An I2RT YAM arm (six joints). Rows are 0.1 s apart.
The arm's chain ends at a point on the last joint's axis. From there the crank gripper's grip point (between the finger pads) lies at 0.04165 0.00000 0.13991 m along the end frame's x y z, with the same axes.
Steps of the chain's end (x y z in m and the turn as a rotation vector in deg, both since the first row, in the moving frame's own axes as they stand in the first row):
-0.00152 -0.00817 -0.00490 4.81 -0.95 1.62
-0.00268 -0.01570 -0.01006 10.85 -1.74 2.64
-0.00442 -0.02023 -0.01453 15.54 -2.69 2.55
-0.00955 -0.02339 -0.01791 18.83 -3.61 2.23
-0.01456 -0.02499 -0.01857 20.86 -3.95 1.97
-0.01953 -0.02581 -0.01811 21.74 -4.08 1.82
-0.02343 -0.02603 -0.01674 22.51 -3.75 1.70
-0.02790 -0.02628 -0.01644 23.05 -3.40 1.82
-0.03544 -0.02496 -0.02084 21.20 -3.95 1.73
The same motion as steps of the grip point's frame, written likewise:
-0.00369 -0.01879 -0.00467 4.81 -0.95 1.62
-0.00636 -0.04033 -0.01119 10.85 -1.74 2.64
-0.01015 -0.05627 -0.01762 15.54 -2.69 2.55
-0.01743 -0.06751 -0.02283 18.83 -3.61 2.23
-0.02324 -0.07404 -0.02500 20.86 -3.95 1.97
-0.02854 -0.07700 -0.02527 21.74 -4.08 1.82
-0.03165 -0.07901 -0.02480 22.51 -3.75 1.70
-0.03519 -0.08035 -0.02518 23.05 -3.40 1.82
-0.04420 -0.07495 -0.02760 21.20 -3.95 1.73

